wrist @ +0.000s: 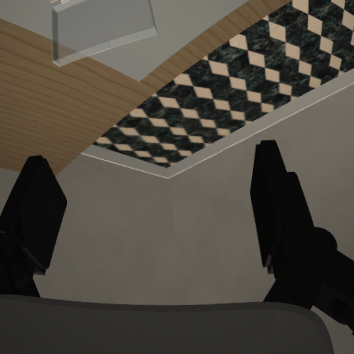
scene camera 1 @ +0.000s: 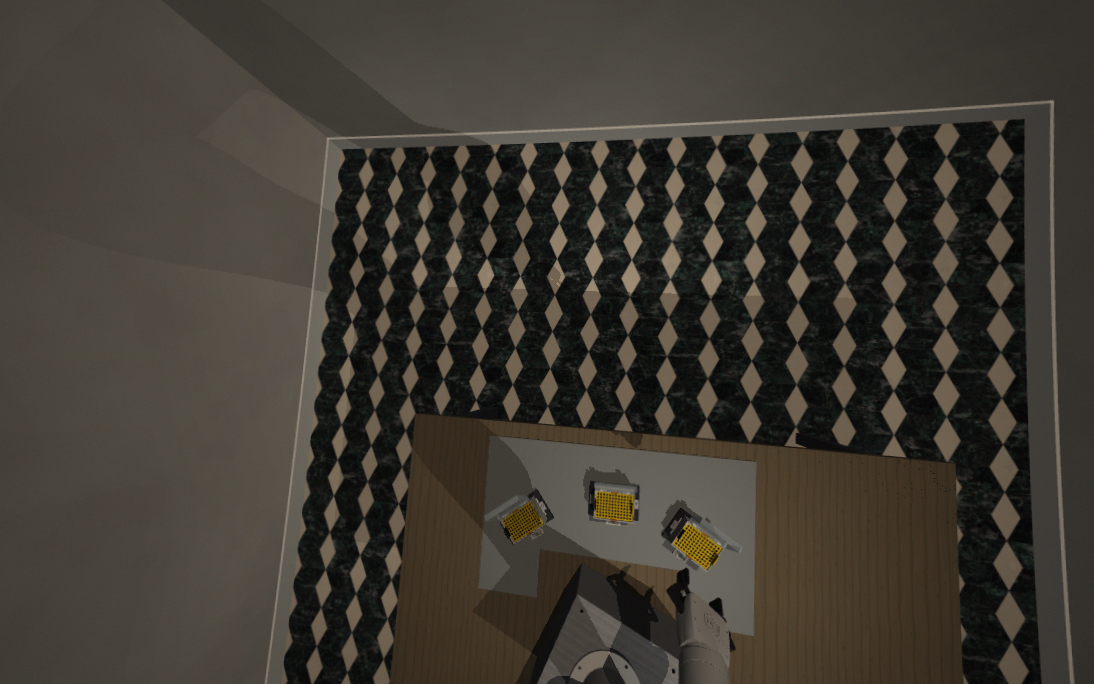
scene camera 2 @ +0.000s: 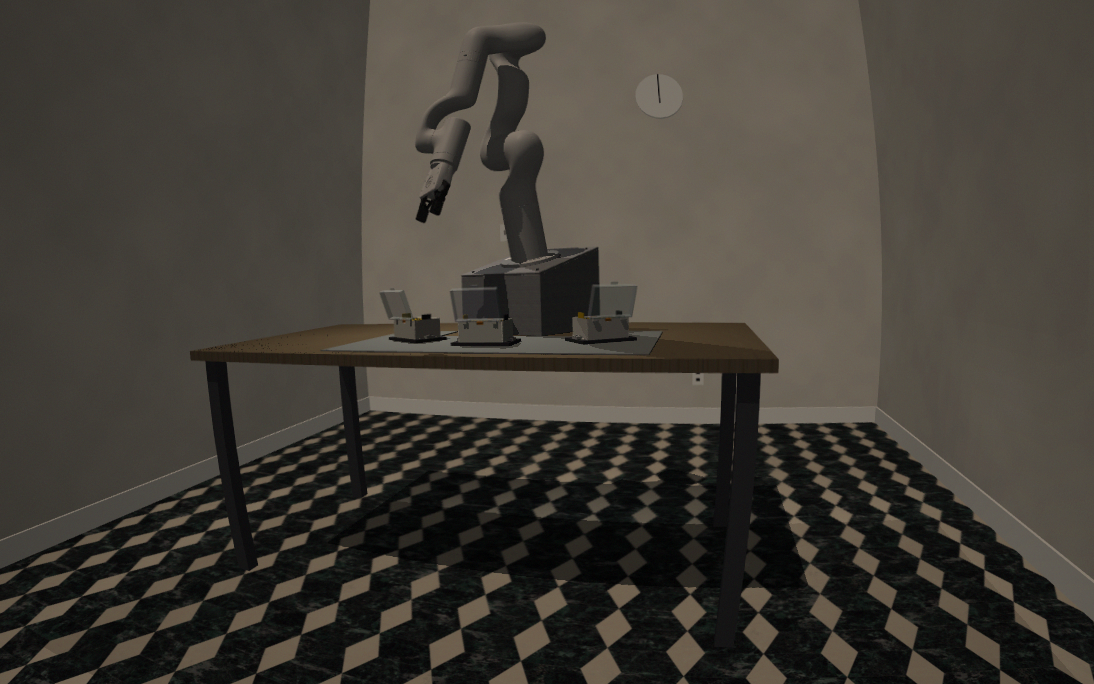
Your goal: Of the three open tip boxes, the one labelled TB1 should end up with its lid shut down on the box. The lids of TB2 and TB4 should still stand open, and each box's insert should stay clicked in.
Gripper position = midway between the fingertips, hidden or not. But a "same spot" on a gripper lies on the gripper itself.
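Labels:
My gripper: visible in the wrist view, in scene camera 1 and in scene camera 2 point(427, 217). Same spot on the gripper: point(wrist: 303, 258) and point(scene camera 1: 679, 591).

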